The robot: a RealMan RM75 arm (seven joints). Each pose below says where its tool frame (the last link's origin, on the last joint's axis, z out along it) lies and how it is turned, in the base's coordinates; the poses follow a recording.
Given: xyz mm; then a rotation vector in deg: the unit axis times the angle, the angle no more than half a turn.
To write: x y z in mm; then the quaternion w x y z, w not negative. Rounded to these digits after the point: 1 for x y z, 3 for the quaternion.
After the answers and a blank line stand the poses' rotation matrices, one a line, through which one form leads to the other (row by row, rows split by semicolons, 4 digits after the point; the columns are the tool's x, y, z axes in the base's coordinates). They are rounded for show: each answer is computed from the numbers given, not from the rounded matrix.
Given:
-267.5, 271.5, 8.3, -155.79, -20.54, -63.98
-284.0, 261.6, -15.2, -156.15, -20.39, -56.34
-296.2, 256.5, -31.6, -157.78, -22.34, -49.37
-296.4, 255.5, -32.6, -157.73, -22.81, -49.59
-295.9, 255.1, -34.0, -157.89, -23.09, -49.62
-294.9, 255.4, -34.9, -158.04, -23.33, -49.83
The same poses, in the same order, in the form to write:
-267.5, 271.5, 8.3, 0.090, -0.914, -0.121, -0.376
-284.0, 261.6, -15.2, 0.111, -0.928, -0.121, -0.335
-296.2, 256.5, -31.6, 0.115, -0.940, -0.133, -0.294
-296.4, 255.5, -32.6, 0.114, -0.939, -0.136, -0.295
-295.9, 255.1, -34.0, 0.112, -0.939, -0.137, -0.295
-294.9, 255.4, -34.9, 0.110, -0.939, -0.139, -0.296

0.6888 0.2882 0.6652; 0.1529 -0.9547 0.2553; 0.7086 -0.0742 -0.7017
0.7465 0.2992 0.5943; 0.1505 -0.9460 0.2872; 0.6482 -0.1249 -0.7512
0.7918 0.3174 0.5219; 0.1825 -0.9383 0.2938; 0.5829 -0.1373 -0.8008
0.7889 0.3222 0.5233; 0.1876 -0.9371 0.2942; 0.5852 -0.1339 -0.7998
0.7882 0.3241 0.5232; 0.1916 -0.9371 0.2919; 0.5849 -0.1298 -0.8007
0.7864 0.3254 0.5251; 0.1949 -0.9373 0.2889; 0.5861 -0.1249 -0.8005

